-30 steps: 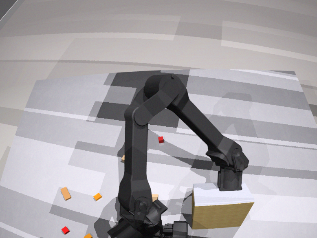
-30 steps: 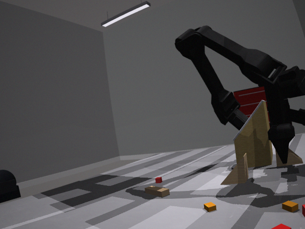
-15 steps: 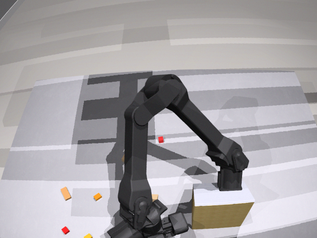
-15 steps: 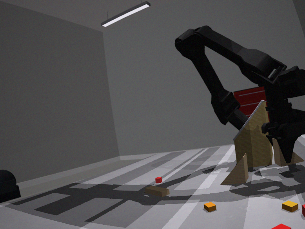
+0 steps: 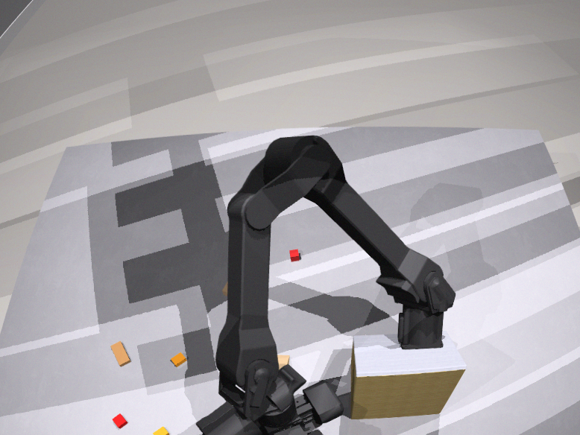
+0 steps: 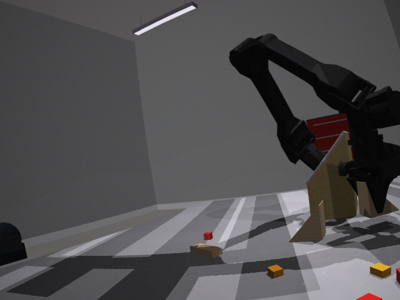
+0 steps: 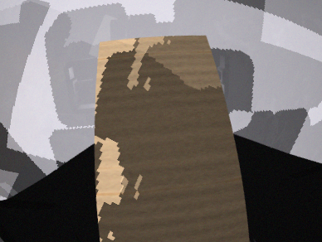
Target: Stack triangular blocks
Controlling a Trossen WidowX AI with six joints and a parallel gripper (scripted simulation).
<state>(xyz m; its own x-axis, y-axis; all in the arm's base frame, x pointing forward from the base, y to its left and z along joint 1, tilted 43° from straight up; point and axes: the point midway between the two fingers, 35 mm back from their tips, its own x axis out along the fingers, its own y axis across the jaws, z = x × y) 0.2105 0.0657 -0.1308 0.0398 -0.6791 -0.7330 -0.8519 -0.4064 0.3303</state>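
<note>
The tan triangular block lies 1 cm above my gripper tip. From my gripper tip the other things lie so: tan brick 33 cm ahead, 14 cm to the right, 3 cm below.
</note>
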